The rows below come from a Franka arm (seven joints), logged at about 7 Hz.
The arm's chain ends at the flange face. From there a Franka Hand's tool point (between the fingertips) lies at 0.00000 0.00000 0.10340 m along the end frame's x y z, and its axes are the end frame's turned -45 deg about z.
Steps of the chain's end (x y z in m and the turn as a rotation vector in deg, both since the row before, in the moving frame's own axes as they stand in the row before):
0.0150, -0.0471, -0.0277, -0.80, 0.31, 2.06
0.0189, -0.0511, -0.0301, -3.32, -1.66, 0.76
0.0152, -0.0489, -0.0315, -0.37, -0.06, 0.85
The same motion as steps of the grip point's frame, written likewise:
0.0433, -0.0213, -0.0277, -0.78, -0.35, 2.06
0.0431, -0.0207, -0.0303, -1.17, -3.52, 0.76
0.0448, -0.0234, -0.0315, -0.22, -0.30, 0.85

